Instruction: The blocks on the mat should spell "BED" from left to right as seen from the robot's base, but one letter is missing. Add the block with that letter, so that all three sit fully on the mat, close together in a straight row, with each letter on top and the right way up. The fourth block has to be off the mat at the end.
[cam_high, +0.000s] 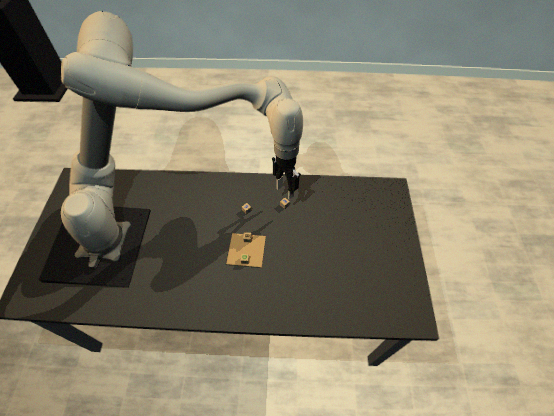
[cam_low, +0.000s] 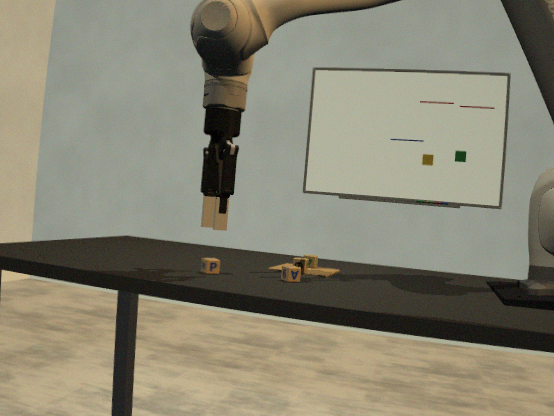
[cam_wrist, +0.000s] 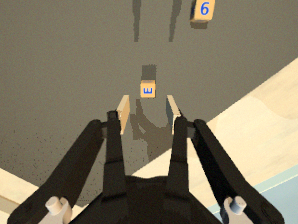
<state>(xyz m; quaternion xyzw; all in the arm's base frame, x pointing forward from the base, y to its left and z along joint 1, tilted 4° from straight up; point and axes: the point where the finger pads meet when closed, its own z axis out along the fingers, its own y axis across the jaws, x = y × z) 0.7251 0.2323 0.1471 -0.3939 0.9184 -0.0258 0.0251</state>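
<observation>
My hand is 110 mm above the blue E block. Also, from my hand: tan mat (230 mm to the right, 140 mm behind, 120 mm below); then letter block (160 mm behind, 110 mm below, 40 mm to the right); then black B block (180 mm to the right, 140 mm behind, 100 mm below).
</observation>
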